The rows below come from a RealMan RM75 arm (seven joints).
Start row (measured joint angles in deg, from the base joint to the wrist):
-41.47, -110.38, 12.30, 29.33, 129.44, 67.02, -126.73
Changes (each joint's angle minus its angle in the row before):
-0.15, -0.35, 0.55, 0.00, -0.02, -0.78, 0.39
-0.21, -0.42, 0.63, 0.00, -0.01, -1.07, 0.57
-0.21, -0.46, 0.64, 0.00, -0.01, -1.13, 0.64
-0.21, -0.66, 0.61, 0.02, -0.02, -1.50, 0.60
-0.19, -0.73, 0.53, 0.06, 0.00, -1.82, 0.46
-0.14, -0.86, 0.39, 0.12, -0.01, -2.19, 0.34
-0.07, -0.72, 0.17, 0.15, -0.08, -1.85, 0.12
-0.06, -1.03, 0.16, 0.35, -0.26, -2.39, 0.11
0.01, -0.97, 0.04, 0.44, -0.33, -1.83, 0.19
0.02, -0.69, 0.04, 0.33, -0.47, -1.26, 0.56
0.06, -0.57, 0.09, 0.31, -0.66, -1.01, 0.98
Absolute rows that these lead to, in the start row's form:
-41.62, -110.73, 12.85, 29.33, 129.42, 66.24, -126.34
-41.83, -111.15, 13.48, 29.33, 129.41, 65.17, -125.77
-42.04, -111.61, 14.12, 29.33, 129.40, 64.04, -125.13
-42.25, -112.27, 14.73, 29.35, 129.38, 62.54, -124.53
-42.44, -113.00, 15.26, 29.41, 129.38, 60.72, -124.07
-42.58, -113.86, 15.65, 29.53, 129.37, 58.53, -123.73
-42.65, -114.58, 15.82, 29.68, 129.29, 56.68, -123.61
-42.71, -115.61, 15.98, 30.03, 129.03, 54.29, -123.50
-42.70, -116.58, 16.02, 30.47, 128.70, 52.46, -123.31
-42.68, -117.27, 16.06, 30.80, 128.23, 51.20, -122.75
-42.62, -117.84, 16.15, 31.11, 127.57, 50.19, -121.77

